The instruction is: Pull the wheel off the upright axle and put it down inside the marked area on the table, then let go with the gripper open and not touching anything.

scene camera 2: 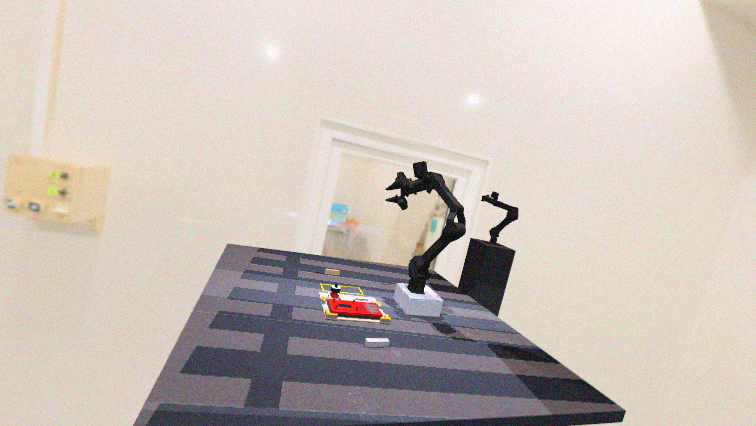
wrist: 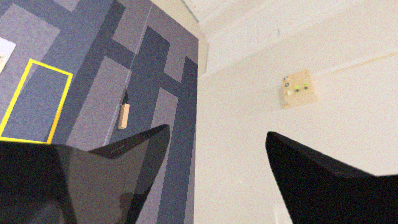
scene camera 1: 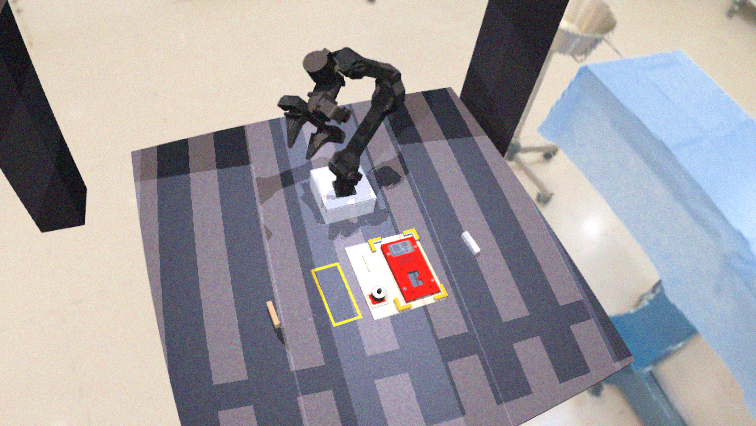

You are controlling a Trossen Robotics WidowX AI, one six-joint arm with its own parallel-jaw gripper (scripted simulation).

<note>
My gripper (scene camera 1: 298, 153) is open, with nothing in its grasp. Also in view: a red plate (scene camera 2: 353, 309).
My gripper shows as well in the wrist view (wrist: 217, 134). The wrist view misses the red plate: it is out of frame.
</note>
